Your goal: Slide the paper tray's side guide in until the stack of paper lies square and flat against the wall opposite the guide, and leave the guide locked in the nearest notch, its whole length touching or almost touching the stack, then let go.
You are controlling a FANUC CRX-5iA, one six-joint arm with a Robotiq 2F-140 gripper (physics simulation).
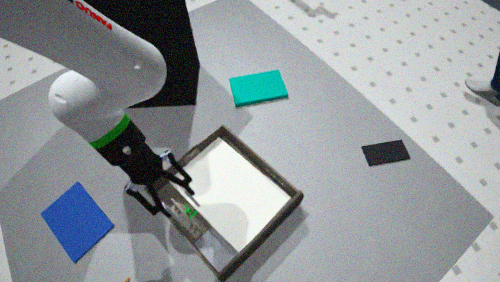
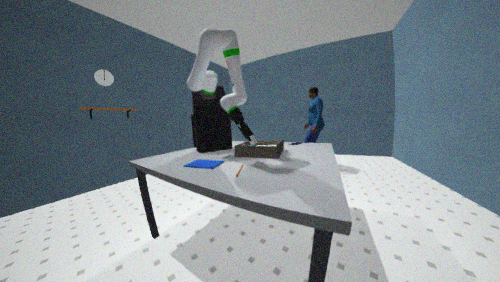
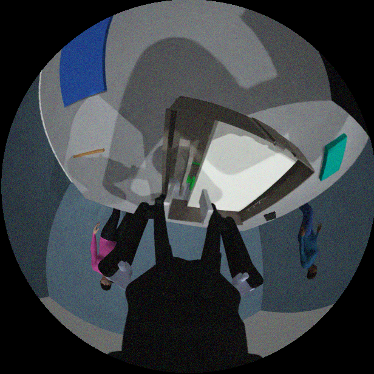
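Pixels of known places: gripper, fingertip midpoint: (image 1: 188, 212) (image 2: 254, 144); arm's base at its link origin: (image 2: 208, 95).
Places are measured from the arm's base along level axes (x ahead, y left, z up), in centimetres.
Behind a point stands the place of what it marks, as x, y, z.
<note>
The brown paper tray (image 1: 261, 162) {56.0, 4.8, -48.2} (image 2: 260, 151) {58.6, -24.8, -50.6} stands on the table. The white stack of paper (image 1: 250, 185) {58.0, -1.8, -50.9} (image 3: 240, 170) lies in it, with its far long edge close to the wall opposite the guide; whether they touch is unclear. The grey side guide (image 1: 176, 205) {48.9, -21.2, -47.3} (image 3: 184, 162), with a green latch (image 1: 191, 211) {53.1, -19.2, -47.1} (image 3: 191, 181), stands on the other side of the stack. Whether its whole length touches the paper cannot be told. My gripper (image 1: 182, 206) {53.1, -19.9, -46.2} (image 2: 254, 142) {53.1, -19.9, -46.2} (image 3: 187, 192) is partly open and empty, its fingertips spread at the guide's end of the tray, one on the stack side.
A blue sheet (image 1: 77, 222) {28.8, -46.9, -54.4} (image 2: 204, 164) {29.5, -49.4, -54.4} (image 3: 85, 62) and an orange stick (image 2: 240, 170) {55.3, -52.7, -55.0} (image 3: 89, 153) lie beside the tray. A teal block (image 1: 259, 88) {32.7, 28.1, -53.4} (image 3: 333, 156) and a dark flat object (image 1: 386, 152) {81.4, 39.0, -54.4} (image 3: 270, 216) lie on the other side. A black pedestal (image 1: 167, 55) {17.6, 4.1, -30.7} (image 2: 212, 125) {7.7, -6.6, -30.5} stands behind.
</note>
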